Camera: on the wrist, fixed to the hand. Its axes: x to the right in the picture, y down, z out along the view.
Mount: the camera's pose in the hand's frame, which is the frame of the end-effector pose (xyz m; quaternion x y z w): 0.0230 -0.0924 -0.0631 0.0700 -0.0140 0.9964 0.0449
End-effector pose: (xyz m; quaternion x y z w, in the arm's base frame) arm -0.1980 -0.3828 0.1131 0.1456 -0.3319 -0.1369 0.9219
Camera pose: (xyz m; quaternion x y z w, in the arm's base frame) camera -0.1542 -0.4646 0.0465 -0.2616 -0.1825 0.9337 0.1630
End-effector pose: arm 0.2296 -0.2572 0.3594 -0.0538 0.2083 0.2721 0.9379
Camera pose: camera 0.2736 -0.3377 0.2913 -0.2746 -0.0689 -0.9330 0.2223
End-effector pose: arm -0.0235 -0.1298 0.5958 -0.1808 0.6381 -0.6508 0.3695
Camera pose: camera -0.1064 -0.1103 0.6719 0.6445 0.1581 0.2968 0.6867
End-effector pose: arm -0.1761 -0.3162 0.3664 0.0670 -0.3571 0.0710 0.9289
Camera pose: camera -0.1013 -0.3939 0.3286 0.2868 0.0908 -0.9529 0.0387
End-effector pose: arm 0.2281 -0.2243 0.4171 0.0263 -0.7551 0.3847 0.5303
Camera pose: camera 0.3087 -0.2423 0.4960 0.7087 0.0406 -0.5982 0.3719
